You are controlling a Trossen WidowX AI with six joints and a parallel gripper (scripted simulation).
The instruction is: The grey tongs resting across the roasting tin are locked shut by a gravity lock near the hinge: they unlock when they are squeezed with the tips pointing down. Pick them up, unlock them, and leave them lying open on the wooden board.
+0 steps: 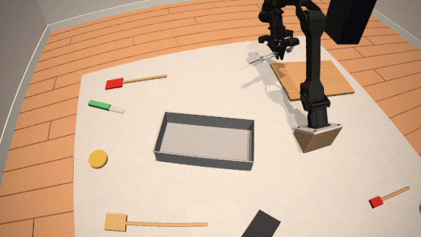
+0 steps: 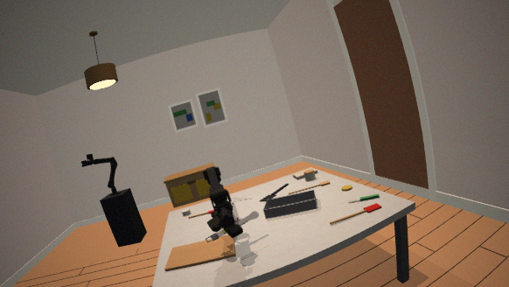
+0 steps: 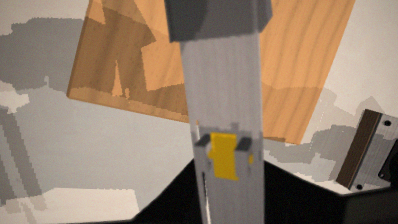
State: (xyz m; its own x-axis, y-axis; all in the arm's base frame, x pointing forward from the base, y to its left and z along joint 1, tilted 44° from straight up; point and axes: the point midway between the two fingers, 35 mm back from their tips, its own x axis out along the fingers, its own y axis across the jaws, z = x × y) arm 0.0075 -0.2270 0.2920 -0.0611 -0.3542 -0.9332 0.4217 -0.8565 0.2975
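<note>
My gripper tip is 30 mm below the yellow lock piece, 20 mm to the left of it and 20 mm past it. Round my gripper tip: grey roasting tin (380 mm ahead, 300 mm to the left, 60 mm below); then red spatula (650 mm ahead, 80 mm to the right, 80 mm below); then wooden board (180 mm behind, 80 mm below, 50 mm to the left).
</note>
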